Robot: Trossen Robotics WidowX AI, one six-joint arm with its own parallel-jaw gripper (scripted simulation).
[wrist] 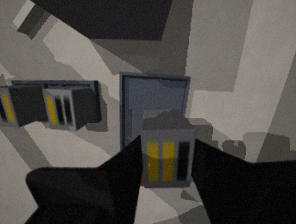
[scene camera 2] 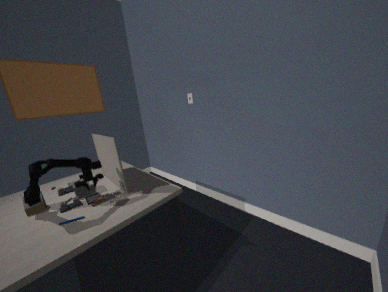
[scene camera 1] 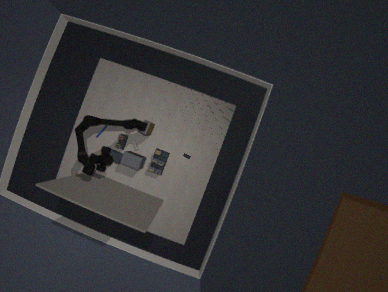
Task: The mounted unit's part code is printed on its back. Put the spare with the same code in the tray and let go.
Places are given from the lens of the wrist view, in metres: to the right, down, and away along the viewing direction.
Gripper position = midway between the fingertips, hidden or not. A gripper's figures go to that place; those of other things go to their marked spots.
gripper (wrist: pixel 162 137): 0.01, 0.03, 0.11
grey spare block (wrist: pixel 167 138): 0.01, 0.02, 0.07
grey-blue tray (wrist: pixel 138 92): -0.01, -0.03, 0.16
The marked spots on the grey-blue tray and the grey spare block are 0.11 m apart.
